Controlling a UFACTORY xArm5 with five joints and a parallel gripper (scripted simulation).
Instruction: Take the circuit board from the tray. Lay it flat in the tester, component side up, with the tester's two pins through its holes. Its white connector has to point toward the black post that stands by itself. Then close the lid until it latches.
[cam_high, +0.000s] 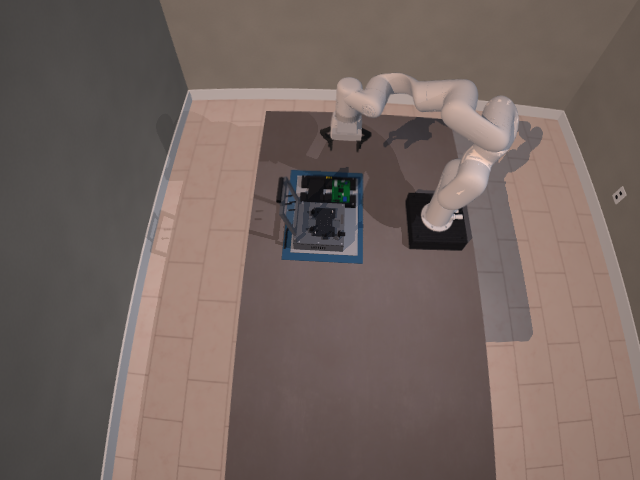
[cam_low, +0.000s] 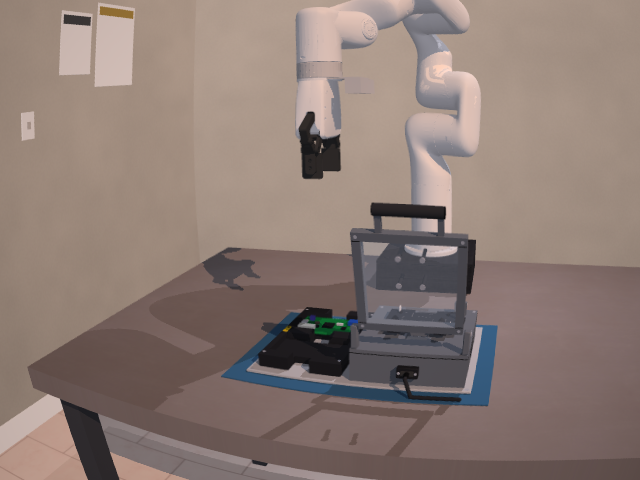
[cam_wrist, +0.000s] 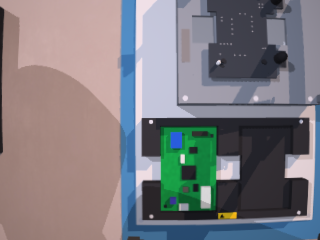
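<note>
My hand is 1 cm to the right of the green circuit board and 27 cm above it. Also, from my hand: clear lid: 19 cm ahead, 17 cm to the left, 11 cm below; then nest: 7 cm ahead, 18 cm to the left, 22 cm below.
</note>
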